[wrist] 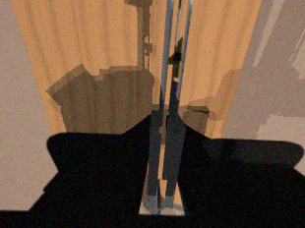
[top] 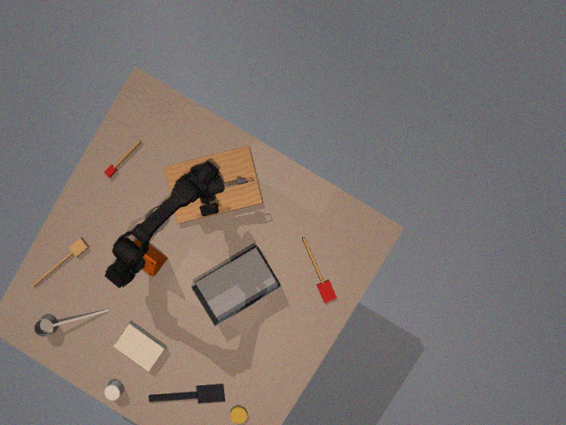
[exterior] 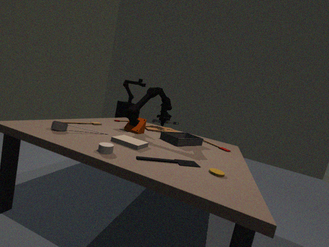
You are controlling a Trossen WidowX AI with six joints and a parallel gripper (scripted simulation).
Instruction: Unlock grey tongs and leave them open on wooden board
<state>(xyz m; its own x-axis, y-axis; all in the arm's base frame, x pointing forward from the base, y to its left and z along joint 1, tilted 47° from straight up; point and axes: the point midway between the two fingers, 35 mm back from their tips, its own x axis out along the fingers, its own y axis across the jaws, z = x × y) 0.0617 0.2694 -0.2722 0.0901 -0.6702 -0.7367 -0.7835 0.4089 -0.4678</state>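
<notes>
Right now my gripper tip is 40 mm above the wooden board, 20 mm to the right of it and 20 mm past it. The rest, counted from my gripper tip: black spatula (740 mm to the right, 440 mm ahead, 40 mm below); white block (700 mm to the right, 150 mm ahead, 30 mm below); roasting tin (310 mm ahead, 240 mm to the right, 20 mm below).
</notes>
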